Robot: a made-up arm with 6 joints.
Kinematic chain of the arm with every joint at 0, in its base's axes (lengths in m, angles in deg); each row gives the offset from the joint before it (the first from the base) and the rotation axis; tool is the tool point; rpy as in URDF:
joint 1: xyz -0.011 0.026 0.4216 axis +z
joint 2: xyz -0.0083 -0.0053 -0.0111 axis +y
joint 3: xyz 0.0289 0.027 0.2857 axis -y
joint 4: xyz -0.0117 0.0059 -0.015 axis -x
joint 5: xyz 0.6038 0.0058 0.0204 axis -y
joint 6: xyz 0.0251 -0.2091 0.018 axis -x
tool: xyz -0.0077 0.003 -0.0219 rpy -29.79 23 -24.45
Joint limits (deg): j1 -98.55..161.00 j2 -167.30..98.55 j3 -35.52..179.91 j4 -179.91..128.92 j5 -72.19..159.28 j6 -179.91..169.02
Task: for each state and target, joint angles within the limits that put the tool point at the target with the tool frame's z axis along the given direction. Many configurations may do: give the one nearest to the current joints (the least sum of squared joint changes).
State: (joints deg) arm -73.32 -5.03 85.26 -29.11 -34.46 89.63
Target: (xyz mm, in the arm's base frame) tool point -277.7 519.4 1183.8 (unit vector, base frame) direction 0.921 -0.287 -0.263
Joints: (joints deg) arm -71.67 -40.51 102.12 -58.89 -71.88 138.77
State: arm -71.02 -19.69 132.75 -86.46 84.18 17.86
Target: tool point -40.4 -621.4 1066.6 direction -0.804 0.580 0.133
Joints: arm -92.67 30.06 91.19 -91.14 48.24 19.01
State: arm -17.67 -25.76 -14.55 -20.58 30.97 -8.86
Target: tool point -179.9 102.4 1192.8 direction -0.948 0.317 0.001
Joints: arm -62.59 -61.22 33.65 -51.39 27.64 -12.97
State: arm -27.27 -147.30 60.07 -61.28 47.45 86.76
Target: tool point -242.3 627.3 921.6 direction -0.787 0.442 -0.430
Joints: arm -66.16 -101.40 43.64 -101.01 54.25 72.39
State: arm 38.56 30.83 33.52 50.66 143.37 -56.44
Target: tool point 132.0 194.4 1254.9 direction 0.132 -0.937 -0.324
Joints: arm 59.22 0.40 55.90 64.83 159.28 -69.20
